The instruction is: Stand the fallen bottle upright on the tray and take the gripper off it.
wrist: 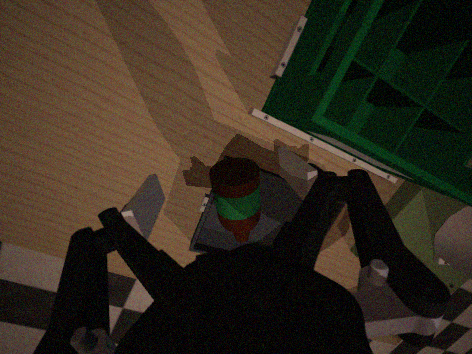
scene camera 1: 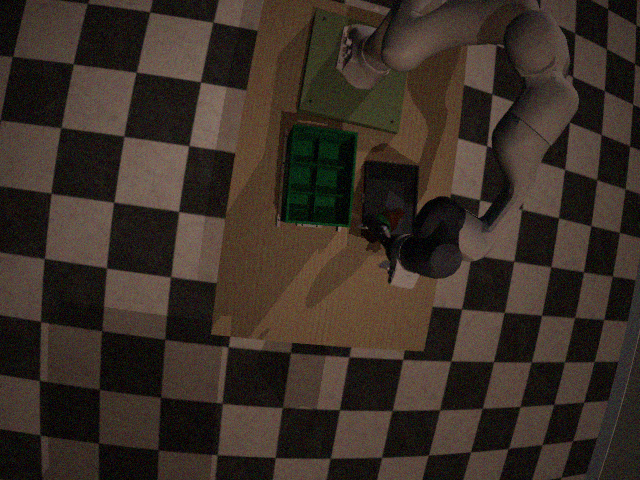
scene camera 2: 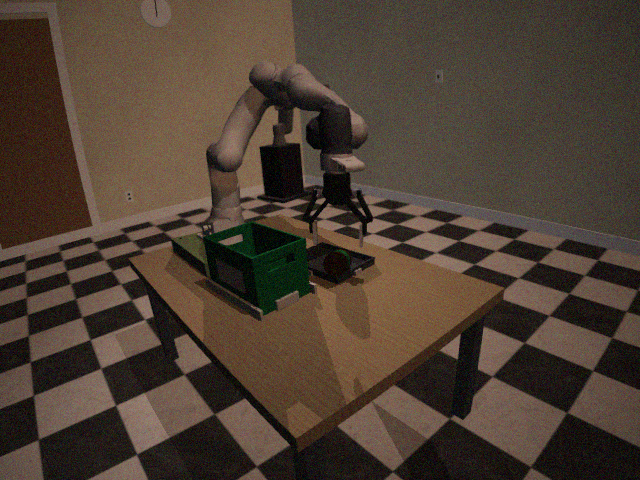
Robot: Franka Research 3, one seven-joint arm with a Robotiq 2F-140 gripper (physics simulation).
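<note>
The brown bottle with a green band [scene camera 1: 395,219] [scene camera 2: 337,262] [wrist: 238,201] lies on its side on the black tray [scene camera 1: 390,178] [wrist: 281,201]. Its round base faces scene camera 2 at the tray's near edge, and its neck points inward over the tray. My gripper [scene camera 1: 374,246] [scene camera 2: 338,237] [wrist: 220,173] is open and empty, pointing down above the bottle. In the wrist view the two fingers stand wide apart on either side of the bottle. In scene camera 1 the gripper and arm partly hide the bottle and the tray's corner.
A tall green crate [scene camera 1: 321,178] [scene camera 2: 281,268] [wrist: 320,120] with compartments stands beside the tray, with pale strips along its foot. The arm's base stands on a green plate [scene camera 1: 336,105] behind them. All are on the wooden table [scene camera 1: 268,289] [scene camera 2: 289,356] [wrist: 65,125].
</note>
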